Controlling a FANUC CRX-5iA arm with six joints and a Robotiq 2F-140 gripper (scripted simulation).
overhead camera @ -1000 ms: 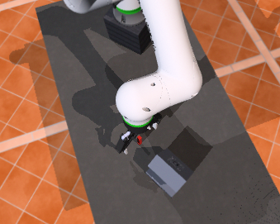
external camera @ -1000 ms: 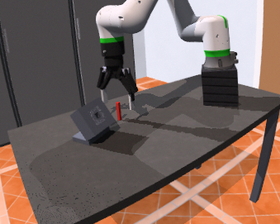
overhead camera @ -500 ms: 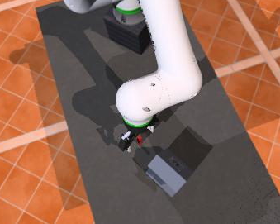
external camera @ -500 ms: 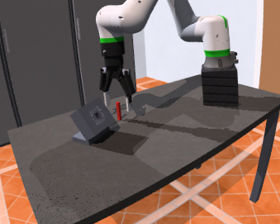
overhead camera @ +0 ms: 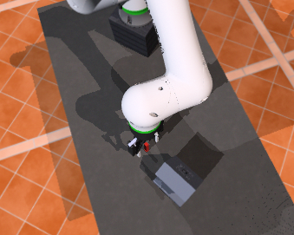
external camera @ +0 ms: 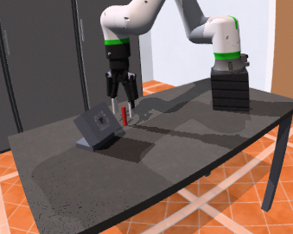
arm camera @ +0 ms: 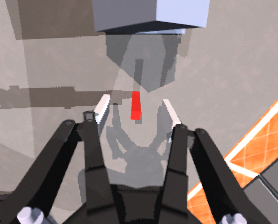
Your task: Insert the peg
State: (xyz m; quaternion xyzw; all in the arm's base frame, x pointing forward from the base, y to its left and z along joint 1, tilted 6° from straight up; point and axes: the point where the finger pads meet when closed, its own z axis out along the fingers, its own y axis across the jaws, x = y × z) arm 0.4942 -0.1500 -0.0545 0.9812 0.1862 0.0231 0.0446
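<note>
My gripper is now 40 mm above the red peg.
</note>
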